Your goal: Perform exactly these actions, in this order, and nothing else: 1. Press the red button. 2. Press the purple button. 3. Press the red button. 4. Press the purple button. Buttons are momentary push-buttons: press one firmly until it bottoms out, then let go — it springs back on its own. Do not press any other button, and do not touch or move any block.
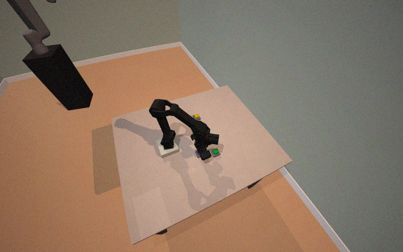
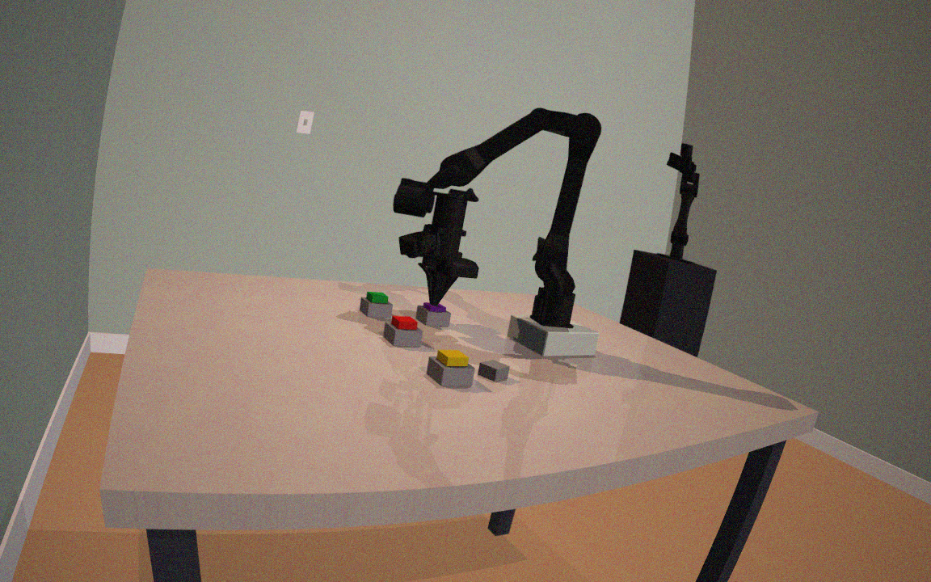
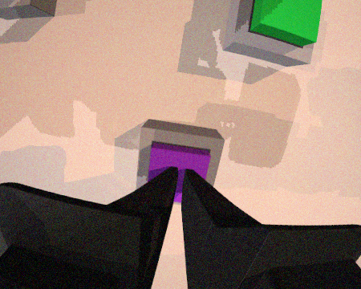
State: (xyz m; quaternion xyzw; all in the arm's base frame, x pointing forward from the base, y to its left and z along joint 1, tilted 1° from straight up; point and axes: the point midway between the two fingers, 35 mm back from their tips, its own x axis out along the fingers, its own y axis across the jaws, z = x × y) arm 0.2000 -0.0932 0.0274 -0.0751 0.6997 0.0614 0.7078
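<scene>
Now: the purple button 1 cm below my gripper tip. Round my gripper tip: small grey block 3 cm behind, 29 cm to the left, 2 cm below; green button 10 cm ahead, 2 cm to the right; red button 8 cm ahead, 15 cm to the left.
</scene>
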